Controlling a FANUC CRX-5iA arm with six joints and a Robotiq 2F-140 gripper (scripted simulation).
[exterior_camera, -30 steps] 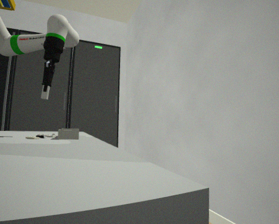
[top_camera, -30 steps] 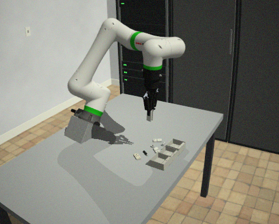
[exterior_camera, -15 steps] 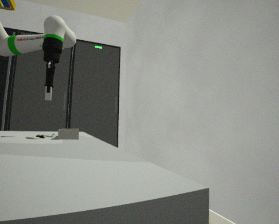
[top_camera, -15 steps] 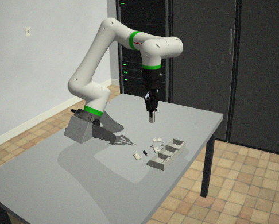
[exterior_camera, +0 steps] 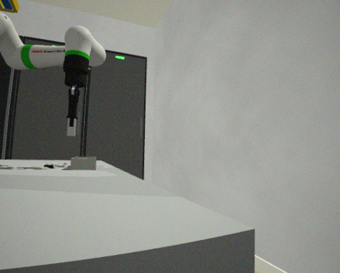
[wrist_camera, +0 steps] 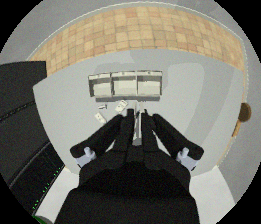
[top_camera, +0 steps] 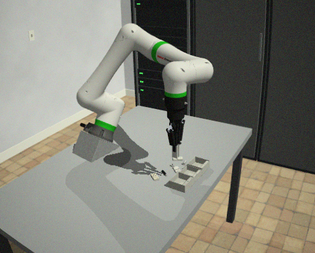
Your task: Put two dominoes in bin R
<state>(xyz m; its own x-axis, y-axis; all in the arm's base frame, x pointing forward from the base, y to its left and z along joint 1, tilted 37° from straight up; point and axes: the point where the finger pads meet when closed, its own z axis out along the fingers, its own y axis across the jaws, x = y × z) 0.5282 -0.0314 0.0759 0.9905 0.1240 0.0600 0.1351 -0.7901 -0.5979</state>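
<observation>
The pale two-compartment bin block lies 130 mm below my hand, 50 mm to the left of it and 50 mm ahead of it. The rest, counted from my hand: small dark object: 150 mm below, 70 mm behind; cream domino: 150 mm below, 90 mm behind, 60 mm to the right.
</observation>
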